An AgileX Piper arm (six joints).
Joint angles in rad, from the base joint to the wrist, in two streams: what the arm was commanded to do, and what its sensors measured. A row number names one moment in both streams.
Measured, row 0: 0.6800 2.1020 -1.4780 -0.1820 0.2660 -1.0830
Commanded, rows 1 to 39: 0.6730 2.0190 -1.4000 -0.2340 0.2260 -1.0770; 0.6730 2.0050 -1.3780 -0.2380 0.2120 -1.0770; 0.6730 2.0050 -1.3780 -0.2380 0.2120 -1.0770; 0.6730 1.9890 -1.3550 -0.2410 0.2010 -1.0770; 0.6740 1.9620 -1.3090 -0.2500 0.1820 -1.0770; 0.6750 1.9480 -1.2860 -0.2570 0.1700 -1.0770; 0.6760 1.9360 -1.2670 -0.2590 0.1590 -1.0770; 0.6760 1.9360 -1.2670 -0.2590 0.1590 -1.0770; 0.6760 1.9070 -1.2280 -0.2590 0.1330 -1.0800; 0.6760 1.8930 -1.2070 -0.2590 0.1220 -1.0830; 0.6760 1.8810 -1.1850 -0.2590 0.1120 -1.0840; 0.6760 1.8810 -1.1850 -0.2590 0.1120 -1.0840; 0.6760 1.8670 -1.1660 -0.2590 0.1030 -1.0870; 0.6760 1.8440 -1.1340 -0.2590 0.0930 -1.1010; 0.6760 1.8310 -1.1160 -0.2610 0.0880 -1.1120; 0.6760 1.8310 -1.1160 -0.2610 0.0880 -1.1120; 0.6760 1.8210 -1.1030 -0.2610 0.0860 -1.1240; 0.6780 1.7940 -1.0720 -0.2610 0.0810 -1.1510; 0.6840 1.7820 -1.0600 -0.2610 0.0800 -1.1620; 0.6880 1.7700 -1.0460 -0.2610 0.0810 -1.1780; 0.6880 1.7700 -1.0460 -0.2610 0.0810 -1.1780; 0.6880 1.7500 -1.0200 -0.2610 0.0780 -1.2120; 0.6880 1.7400 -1.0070 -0.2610 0.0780 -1.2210; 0.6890 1.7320 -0.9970 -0.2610 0.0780 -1.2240; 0.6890 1.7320 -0.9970 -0.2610 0.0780 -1.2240; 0.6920 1.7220 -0.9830 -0.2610 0.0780 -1.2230; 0.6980 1.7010 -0.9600 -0.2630 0.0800 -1.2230; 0.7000 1.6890 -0.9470 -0.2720 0.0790 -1.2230; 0.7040 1.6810 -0.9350 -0.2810 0.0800 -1.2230; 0.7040 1.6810 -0.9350 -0.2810 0.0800 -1.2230; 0.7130 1.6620 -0.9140 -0.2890 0.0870 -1.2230; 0.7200 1.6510 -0.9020 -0.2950 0.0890 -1.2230; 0.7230 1.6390 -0.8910 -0.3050 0.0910 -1.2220; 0.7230 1.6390 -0.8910 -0.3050 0.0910 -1.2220; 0.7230 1.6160 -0.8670 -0.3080 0.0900 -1.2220; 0.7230 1.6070 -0.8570 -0.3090 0.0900 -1.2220; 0.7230 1.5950 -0.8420 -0.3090 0.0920 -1.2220; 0.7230 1.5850 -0.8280 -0.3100 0.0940 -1.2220; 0.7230 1.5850 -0.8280 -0.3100 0.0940 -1.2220
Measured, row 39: 0.7190 1.6260 -0.8540 -0.2940 0.1180 -1.2180
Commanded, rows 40 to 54: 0.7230 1.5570 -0.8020 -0.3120 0.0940 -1.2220; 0.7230 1.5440 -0.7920 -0.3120 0.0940 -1.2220; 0.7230 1.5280 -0.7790 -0.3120 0.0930 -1.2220; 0.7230 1.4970 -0.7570 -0.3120 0.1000 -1.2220; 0.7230 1.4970 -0.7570 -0.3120 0.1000 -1.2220; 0.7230 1.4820 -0.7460 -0.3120 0.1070 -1.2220; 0.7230 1.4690 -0.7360 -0.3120 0.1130 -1.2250; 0.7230 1.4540 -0.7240 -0.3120 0.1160 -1.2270; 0.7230 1.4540 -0.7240 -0.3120 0.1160 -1.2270; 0.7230 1.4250 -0.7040 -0.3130 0.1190 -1.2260; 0.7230 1.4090 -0.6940 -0.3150 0.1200 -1.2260; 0.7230 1.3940 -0.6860 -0.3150 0.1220 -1.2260; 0.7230 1.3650 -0.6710 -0.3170 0.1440 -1.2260; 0.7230 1.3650 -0.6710 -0.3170 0.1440 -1.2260; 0.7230 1.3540 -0.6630 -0.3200 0.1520 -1.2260
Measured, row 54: 0.7190 1.4000 -0.6790 -0.3090 0.1560 -1.2180
